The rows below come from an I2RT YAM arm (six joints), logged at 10 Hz.
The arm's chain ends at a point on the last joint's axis. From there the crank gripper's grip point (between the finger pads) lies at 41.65 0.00 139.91 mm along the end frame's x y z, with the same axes.
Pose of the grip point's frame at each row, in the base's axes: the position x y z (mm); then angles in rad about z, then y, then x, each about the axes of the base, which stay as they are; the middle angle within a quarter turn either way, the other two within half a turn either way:
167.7 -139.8 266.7 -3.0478 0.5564 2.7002
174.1 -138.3 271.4 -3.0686 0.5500 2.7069
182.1 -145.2 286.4 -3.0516 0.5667 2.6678
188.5 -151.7 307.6 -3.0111 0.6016 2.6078
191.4 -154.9 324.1 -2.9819 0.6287 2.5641
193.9 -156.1 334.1 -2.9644 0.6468 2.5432
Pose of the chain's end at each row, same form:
129.0 -83.2 395.6 -3.0478 0.5564 2.7002
136.4 -81.7 400.6 -3.0686 0.5500 2.7069
142.0 -84.5 413.0 -3.0516 0.5667 2.6678
143.4 -85.8 429.8 -3.0111 0.6016 2.6078
142.4 -85.5 442.8 -2.9819 0.6287 2.5641
142.3 -85.4 450.9 -2.9644 0.6468 2.5432

